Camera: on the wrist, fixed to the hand. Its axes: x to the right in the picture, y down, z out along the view.
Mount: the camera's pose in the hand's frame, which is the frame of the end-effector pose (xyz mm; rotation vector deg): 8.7 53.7 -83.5 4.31 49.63 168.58
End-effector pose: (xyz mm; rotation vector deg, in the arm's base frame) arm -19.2 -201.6 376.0 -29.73 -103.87 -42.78
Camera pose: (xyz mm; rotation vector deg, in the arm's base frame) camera 68.9 -222.2 417.9 -86.43 43.84 61.64
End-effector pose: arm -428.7 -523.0 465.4 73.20 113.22 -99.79
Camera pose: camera -365.0 -449.1 445.2 121.76 -55.18 27.42
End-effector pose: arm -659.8 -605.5 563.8 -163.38 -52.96 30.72
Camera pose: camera -593.8 -642.6 628.6 64.82 -156.79 35.38
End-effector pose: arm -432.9 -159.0 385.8 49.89 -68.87 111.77
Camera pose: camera -497.2 -99.2 338.6 84.65 29.89 -61.18
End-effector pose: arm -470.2 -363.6 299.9 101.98 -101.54 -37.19
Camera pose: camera -453.4 -368.3 398.0 -76.67 -84.66 65.30
